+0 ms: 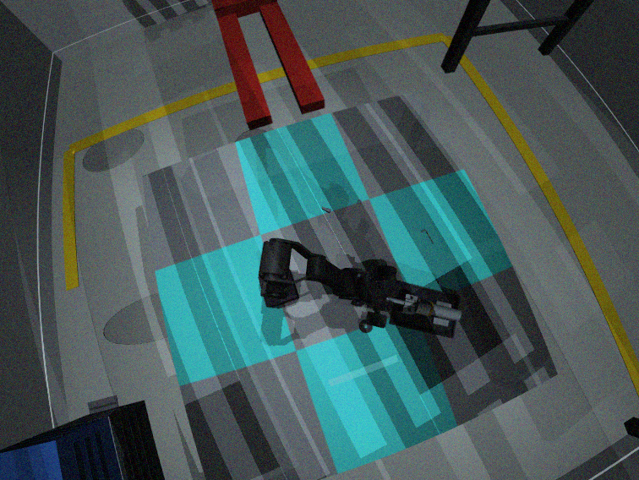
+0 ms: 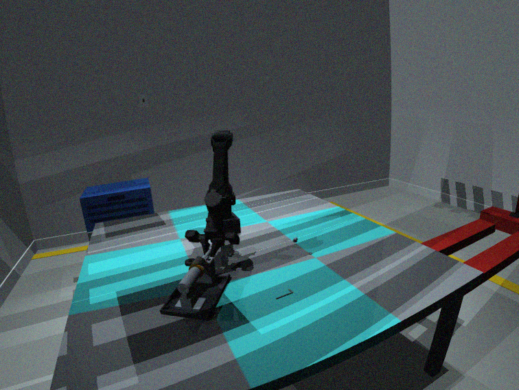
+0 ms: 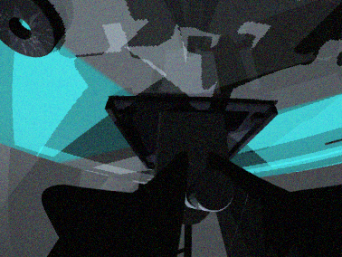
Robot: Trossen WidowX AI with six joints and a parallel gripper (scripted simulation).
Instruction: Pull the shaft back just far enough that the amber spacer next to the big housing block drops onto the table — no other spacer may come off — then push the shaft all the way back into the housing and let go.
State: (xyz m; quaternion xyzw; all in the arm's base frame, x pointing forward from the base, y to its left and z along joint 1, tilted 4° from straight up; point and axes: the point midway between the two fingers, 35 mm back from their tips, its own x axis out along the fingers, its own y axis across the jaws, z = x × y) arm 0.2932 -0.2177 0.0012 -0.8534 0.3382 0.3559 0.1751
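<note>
The amber spacer lies 80 mm to the right of my gripper tip, 80 mm ahead of it and 20 mm above it. Also, from my gripper tip: hex key 250 mm ahead, 140 mm to the left, 50 mm below; then thin grey shaft 30 mm to the right, 30 mm ahead, 20 mm above; then dark ring 120 mm behind, 50 mm below, 20 mm to the right.
</note>
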